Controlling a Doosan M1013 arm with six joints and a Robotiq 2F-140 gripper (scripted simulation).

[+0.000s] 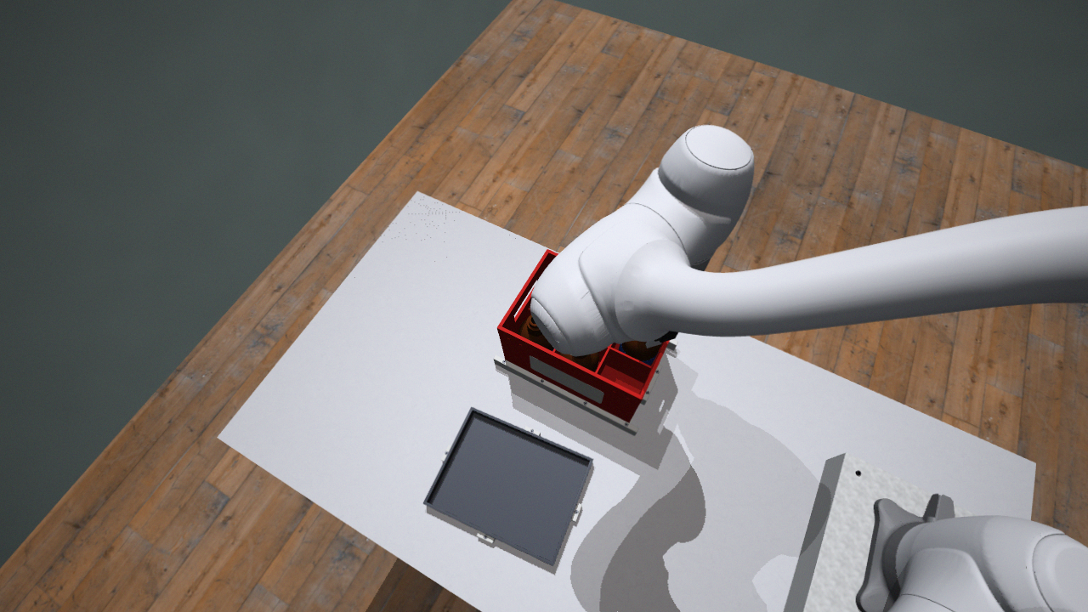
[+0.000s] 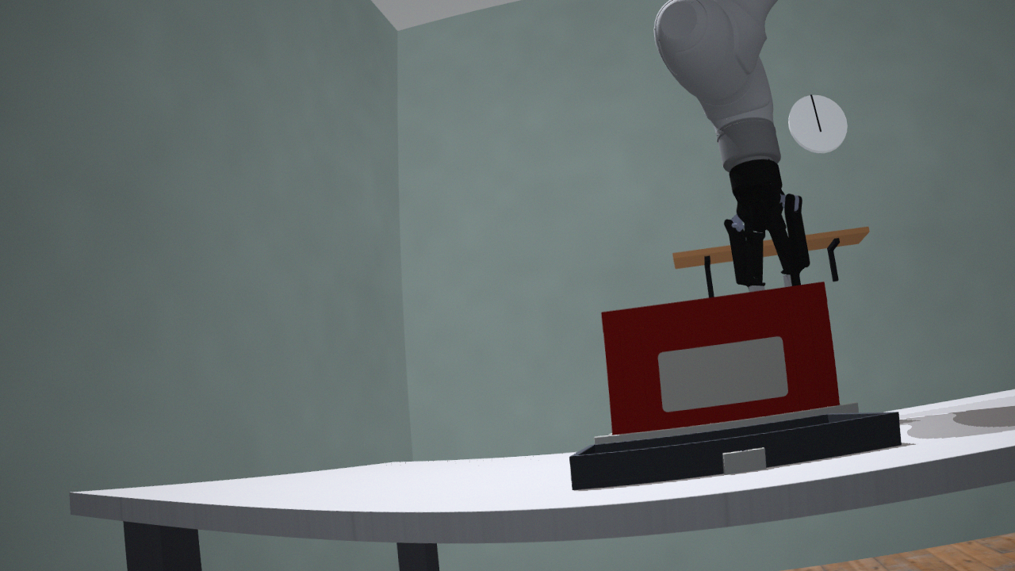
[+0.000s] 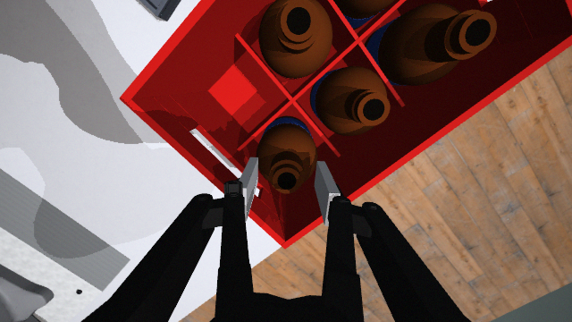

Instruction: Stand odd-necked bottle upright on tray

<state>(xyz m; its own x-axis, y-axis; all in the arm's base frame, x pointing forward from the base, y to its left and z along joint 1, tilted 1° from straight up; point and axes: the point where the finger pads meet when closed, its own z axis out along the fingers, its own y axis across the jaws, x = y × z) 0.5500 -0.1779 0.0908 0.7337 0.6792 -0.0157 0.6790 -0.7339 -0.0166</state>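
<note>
My gripper is now 9 cm short of the crate, 4 cm to the right of it and 9 cm above it. Also, from my hand: dark tray: 11 cm ahead, 33 cm to the left, 16 cm below.
</note>
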